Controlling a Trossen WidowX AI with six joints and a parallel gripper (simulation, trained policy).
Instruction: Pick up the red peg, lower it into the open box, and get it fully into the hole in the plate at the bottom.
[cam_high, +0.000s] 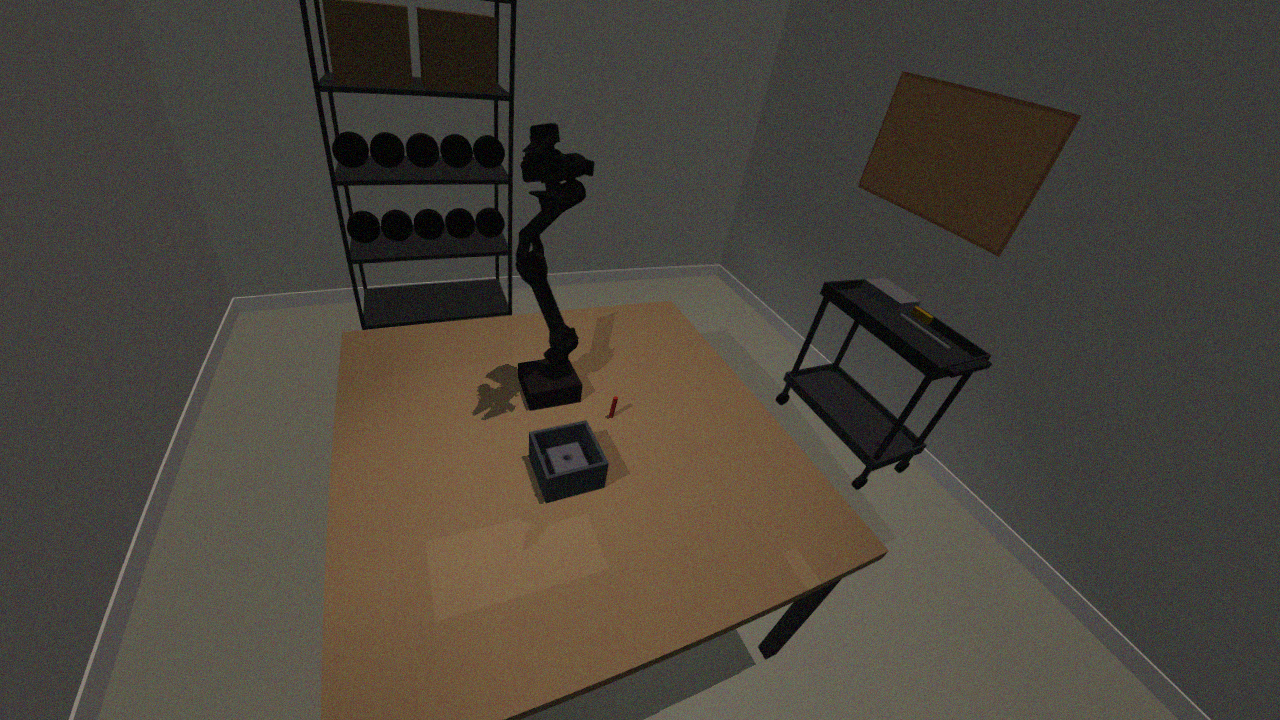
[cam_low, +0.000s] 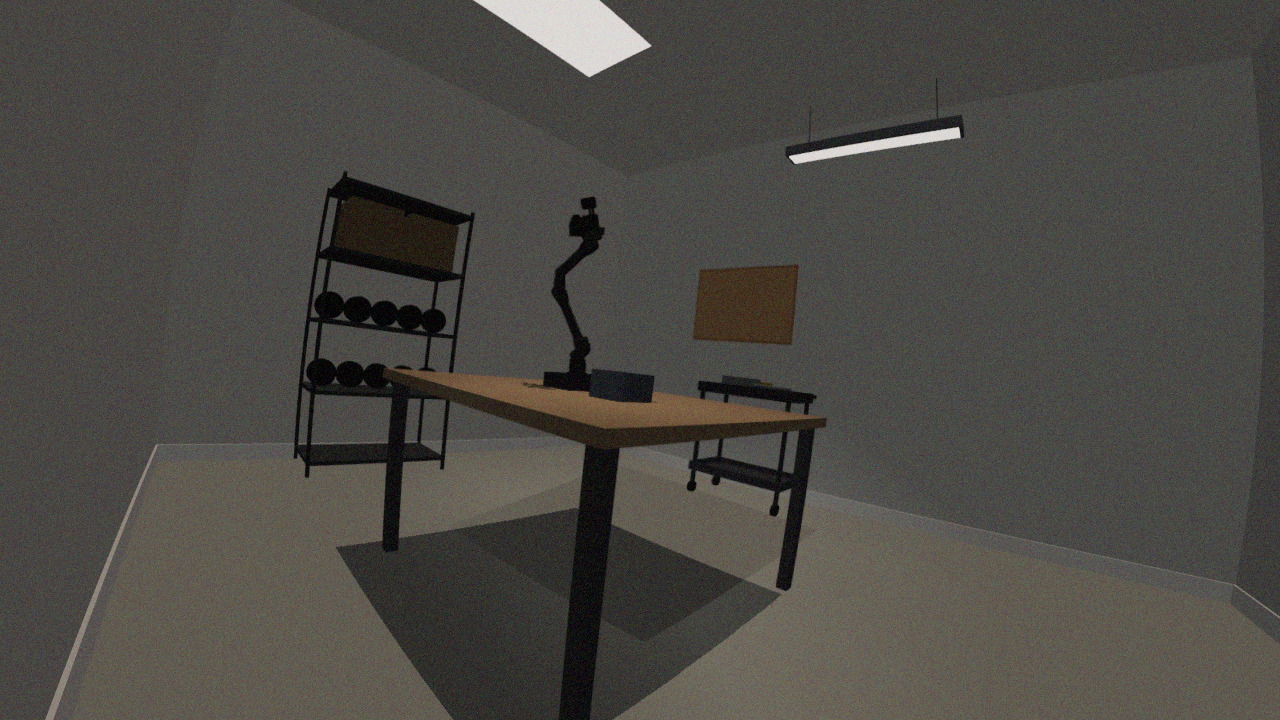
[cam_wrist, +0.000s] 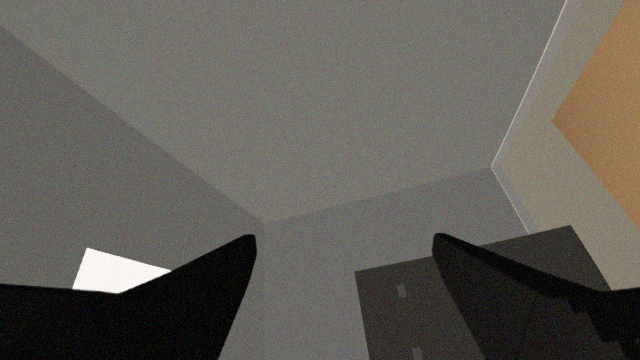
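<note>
My gripper tip is 11 cm short of the red peg, 24 cm to the right of it and 67 cm above it. The rest, counted from my gripper tip: light plate 24 cm ahead, 2 cm to the left, 67 cm below; dark box 24 cm ahead, 2 cm to the left, 69 cm below.
</note>
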